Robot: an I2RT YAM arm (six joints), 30 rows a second.
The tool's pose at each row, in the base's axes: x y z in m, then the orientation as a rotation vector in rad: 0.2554, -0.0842, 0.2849, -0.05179, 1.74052, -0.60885; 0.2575, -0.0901, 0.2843, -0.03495, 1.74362, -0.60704; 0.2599, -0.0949, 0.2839, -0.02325, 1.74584, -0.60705; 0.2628, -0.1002, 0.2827, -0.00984, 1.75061, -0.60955; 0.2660, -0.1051, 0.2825, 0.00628, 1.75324, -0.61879; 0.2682, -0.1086, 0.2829, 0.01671, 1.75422, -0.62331; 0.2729, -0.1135, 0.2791, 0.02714, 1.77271, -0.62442; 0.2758, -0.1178, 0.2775, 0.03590, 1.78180, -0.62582; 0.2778, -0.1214, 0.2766, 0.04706, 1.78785, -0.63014; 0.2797, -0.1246, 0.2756, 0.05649, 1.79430, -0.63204; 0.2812, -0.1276, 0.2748, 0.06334, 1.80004, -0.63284; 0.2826, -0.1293, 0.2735, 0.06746, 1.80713, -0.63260; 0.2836, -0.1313, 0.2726, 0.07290, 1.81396, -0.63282; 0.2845, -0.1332, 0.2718, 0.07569, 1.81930, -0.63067
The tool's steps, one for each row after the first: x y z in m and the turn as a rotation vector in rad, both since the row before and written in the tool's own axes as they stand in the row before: 0.0020, -0.0042, 0.0042, 0.00688, 0.00628, 0.01164; 0.0013, -0.0033, 0.0041, 0.00558, 0.00467, 0.00733; 0.0020, -0.0032, 0.0048, 0.00749, 0.00790, 0.00664; 0.0009, -0.0032, 0.0049, 0.01375, 0.00757, 0.00485; 0.0001, -0.0025, 0.0034, 0.00810, 0.00403, 0.00406; 0.0036, -0.0011, 0.0068, 0.00188, 0.02011, 0.00317; 0.0019, -0.0021, 0.0047, 0.00332, 0.01088, 0.00342; 0.0012, -0.0021, 0.0035, 0.00711, 0.00902, 0.00384; 0.0012, -0.0017, 0.0032, 0.00455, 0.00866, 0.00396; 0.0011, -0.0017, 0.0028, 0.00268, 0.00721, 0.00299; 0.0012, -0.0005, 0.0022, 0.00035, 0.00768, 0.00153; 0.0010, -0.0010, 0.0019, 0.00136, 0.00783, 0.00218; 0.0009, -0.0010, 0.0018, -0.00120, 0.00545, 0.00200
